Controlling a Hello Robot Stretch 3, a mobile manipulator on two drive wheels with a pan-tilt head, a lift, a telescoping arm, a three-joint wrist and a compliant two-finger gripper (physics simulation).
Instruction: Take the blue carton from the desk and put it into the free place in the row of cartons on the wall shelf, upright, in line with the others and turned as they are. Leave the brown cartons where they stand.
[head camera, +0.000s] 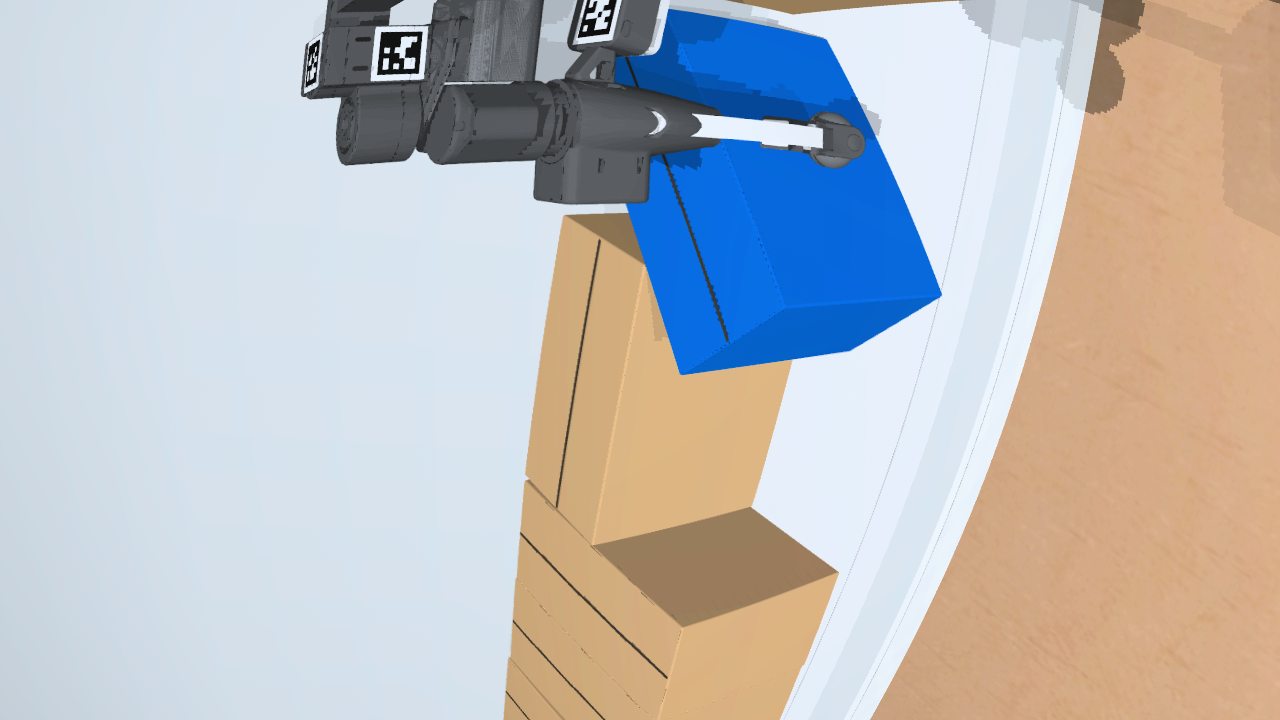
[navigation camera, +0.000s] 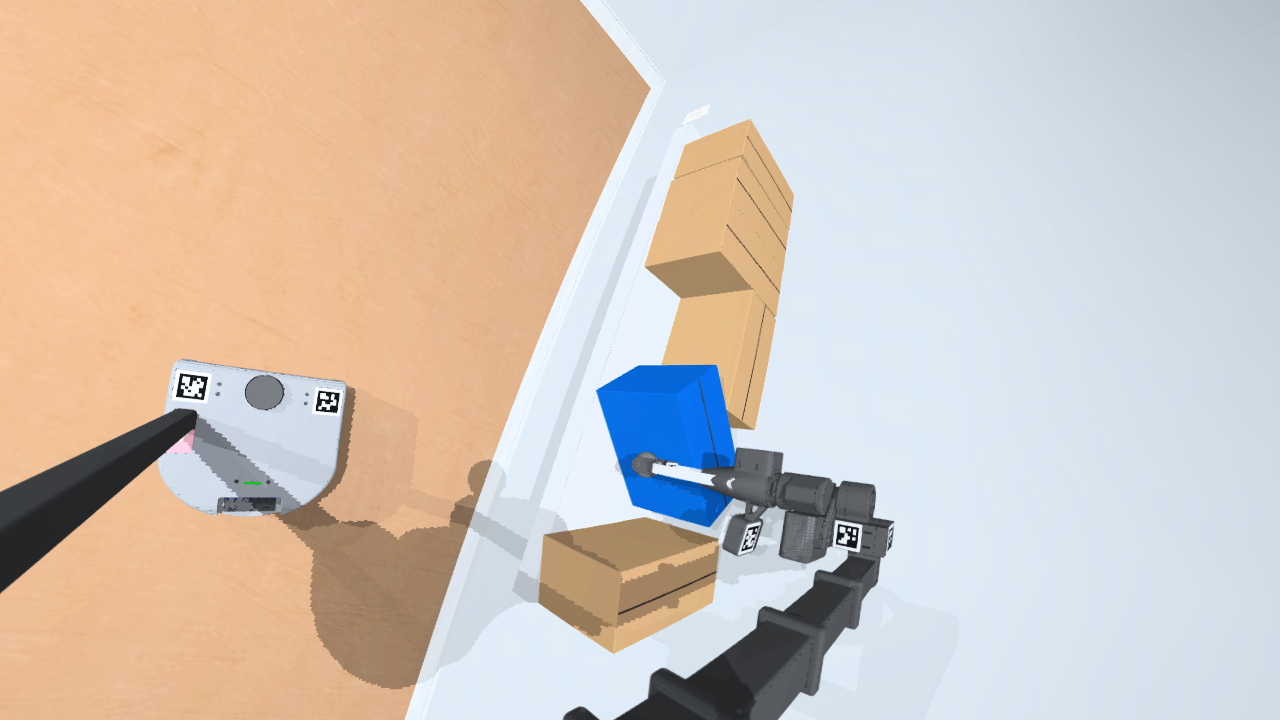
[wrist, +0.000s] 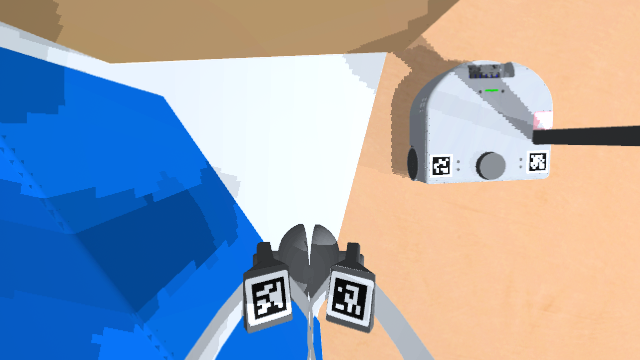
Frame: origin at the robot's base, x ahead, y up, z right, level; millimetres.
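Seen in the pictures: gripper, fingertip midpoint: (head camera: 848, 142) (navigation camera: 637, 462); robot's base at its link origin: (navigation camera: 264, 390).
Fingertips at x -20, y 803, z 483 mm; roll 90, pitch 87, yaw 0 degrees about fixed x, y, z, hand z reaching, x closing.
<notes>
Offsets run from my fingertips to a thing's top centre. Level surfaces: height alone.
The blue carton {dy +71, dx +33, dz +107 mm} (head camera: 832, 223) (navigation camera: 657, 429) (wrist: 115, 150) stands on the white wall shelf {dy -109 mm} (head camera: 823, 447) (navigation camera: 631, 335) (wrist: 300, 125), turned at an angle to the row. My gripper (head camera: 838, 140) (navigation camera: 642, 464) (wrist: 308, 250) is shut, fingertips together, with nothing seen between them. It lies alongside the blue carton, which is left of the fingers in the wrist view. A brown carton {dy +71, dx +202, dz +231 mm} (head camera: 689, 429) (navigation camera: 711, 335), turned across the others, stands at the blue carton's far side, partly hidden by it. Another brown carton {dy +71, dx -193, dz +37 mm} (navigation camera: 581, 573) (wrist: 250, 30) stands on the other side, with a gap between. The desk does not show.
More brown cartons {dy +71, dx +398, dz +217 mm} (head camera: 742, 662) (navigation camera: 693, 214) stand close together farther along the shelf. The robot's base (navigation camera: 268, 447) (wrist: 480, 140) is on the wooden floor, with its mast (navigation camera: 89, 492) (wrist: 590, 136) rising from it. The arm (navigation camera: 769, 653) reaches past the nearer brown carton.
</notes>
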